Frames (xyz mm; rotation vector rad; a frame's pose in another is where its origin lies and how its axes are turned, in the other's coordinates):
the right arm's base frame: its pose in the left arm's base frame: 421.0 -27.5 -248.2 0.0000 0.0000 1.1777
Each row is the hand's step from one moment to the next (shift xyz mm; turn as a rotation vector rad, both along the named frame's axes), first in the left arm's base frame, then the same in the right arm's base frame.
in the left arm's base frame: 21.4 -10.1 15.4 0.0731 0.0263 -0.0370
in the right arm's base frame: -1.1 -23.6 15.4 0.0523 -0.0575 -0.0370
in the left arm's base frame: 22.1 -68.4 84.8 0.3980 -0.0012 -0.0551
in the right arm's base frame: -54.7 -46.6 84.8 0.1513 -0.3681 -0.0551
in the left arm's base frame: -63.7 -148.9 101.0 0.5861 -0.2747 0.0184
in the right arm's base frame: -161.9 1.8 101.0 -0.0292 -0.6466 0.0184
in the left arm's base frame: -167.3 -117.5 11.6 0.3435 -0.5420 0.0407
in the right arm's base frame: -172.6 109.5 11.6 -0.3691 -0.5249 0.0407
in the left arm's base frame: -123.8 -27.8 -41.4 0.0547 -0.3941 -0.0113
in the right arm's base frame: -73.1 103.7 -41.4 -0.3431 -0.2015 -0.0113
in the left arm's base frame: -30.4 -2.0 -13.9 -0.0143 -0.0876 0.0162
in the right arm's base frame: -13.5 27.3 -13.9 -0.0864 -0.0203 0.0162
